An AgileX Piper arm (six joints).
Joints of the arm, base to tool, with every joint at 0 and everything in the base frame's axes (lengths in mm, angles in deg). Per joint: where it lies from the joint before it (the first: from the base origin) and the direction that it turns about. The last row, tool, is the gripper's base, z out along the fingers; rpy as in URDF.
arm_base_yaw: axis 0 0 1 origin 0 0 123
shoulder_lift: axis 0 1 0 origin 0 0 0
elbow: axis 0 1 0 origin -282.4 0 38.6
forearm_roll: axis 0.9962 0 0.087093 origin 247.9 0 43.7
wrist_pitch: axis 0 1 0 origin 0 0 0
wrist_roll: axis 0.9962 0 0.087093 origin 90.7 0 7.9
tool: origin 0 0 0 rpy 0 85.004 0
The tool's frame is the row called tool.
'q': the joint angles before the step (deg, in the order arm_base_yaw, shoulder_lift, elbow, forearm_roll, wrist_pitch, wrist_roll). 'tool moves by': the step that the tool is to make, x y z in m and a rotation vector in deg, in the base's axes. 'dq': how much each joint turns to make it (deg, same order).
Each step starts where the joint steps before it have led.
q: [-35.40, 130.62, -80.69, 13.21, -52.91, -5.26]
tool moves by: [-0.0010, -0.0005, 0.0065, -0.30, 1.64, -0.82]
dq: [0.01, -1.10, -0.04, 1.24, 1.90, -2.46]
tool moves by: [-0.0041, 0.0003, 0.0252, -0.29, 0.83, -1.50]
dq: [0.01, -3.65, 0.01, 2.79, 3.56, -3.53]
